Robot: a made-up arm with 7 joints.
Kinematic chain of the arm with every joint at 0, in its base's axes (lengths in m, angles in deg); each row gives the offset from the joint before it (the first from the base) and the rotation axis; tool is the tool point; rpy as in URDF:
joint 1: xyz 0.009 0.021 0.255 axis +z
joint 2: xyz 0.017 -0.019 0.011 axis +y
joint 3: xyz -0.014 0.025 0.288 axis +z
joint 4: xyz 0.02 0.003 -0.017 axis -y
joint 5: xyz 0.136 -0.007 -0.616 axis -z
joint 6: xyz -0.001 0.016 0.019 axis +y
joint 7: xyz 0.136 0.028 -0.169 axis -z
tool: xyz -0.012 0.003 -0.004 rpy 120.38 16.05 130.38
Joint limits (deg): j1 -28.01..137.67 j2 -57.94..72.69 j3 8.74..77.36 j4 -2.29..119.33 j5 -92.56..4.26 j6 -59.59..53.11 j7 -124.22..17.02
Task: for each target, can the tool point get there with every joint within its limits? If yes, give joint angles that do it. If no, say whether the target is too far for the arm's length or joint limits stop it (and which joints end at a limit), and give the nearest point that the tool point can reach.
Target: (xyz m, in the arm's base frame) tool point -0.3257 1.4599 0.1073
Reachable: no: too far | nearest point -0.2313 1.0543 0.1563 | short by 0.419 m
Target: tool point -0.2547 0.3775 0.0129
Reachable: yes | joints 60.99 -38.23 59.93 15.95 -73.57 -43.06 6.07
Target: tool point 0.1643 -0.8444 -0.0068
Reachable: no: joint limits stop it (at a limit: joint 1, joint 2, joint 3, joint 5, joint 7) | nearest point 0.0601 -0.5549 0.0789 | short by 0.319 m
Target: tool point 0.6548 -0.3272 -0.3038
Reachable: no: joint limits stop it (at a limit: joint 1, joint 3, joint 5, joint 6) | nearest point 0.6895 -0.2771 -0.3094 | short by 0.061 m
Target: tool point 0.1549 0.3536 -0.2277
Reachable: yes | joints 8.18 14.26 45.02 23.51 -51.08 42.98 -66.69
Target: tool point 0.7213 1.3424 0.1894
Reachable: no: too far | nearest point 0.5149 0.9594 0.2155 | short by 0.436 m
